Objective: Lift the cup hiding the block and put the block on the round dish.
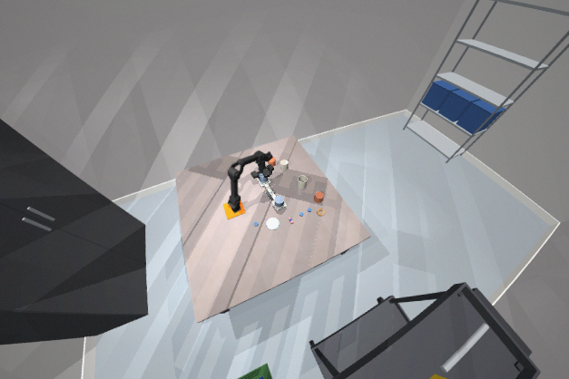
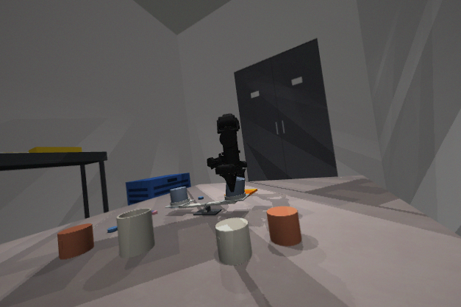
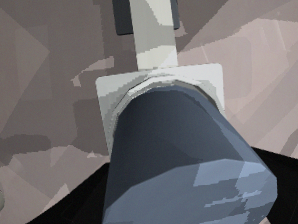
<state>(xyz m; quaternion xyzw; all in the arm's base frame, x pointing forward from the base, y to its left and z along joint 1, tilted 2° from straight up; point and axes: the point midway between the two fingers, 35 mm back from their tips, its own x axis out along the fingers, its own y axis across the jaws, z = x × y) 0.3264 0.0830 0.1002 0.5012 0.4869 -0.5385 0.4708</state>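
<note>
My gripper tip is now 1 cm to the left of the grey block and 2 cm above it. From my gripper tip the other things lie so: blue-grey cup 3 cm behind, 28 cm to the right, 1 cm below; orange ring 21 cm ahead, 51 cm to the right, 8 cm below; round dish 15 cm behind, 36 cm to the right, 8 cm below.
</note>
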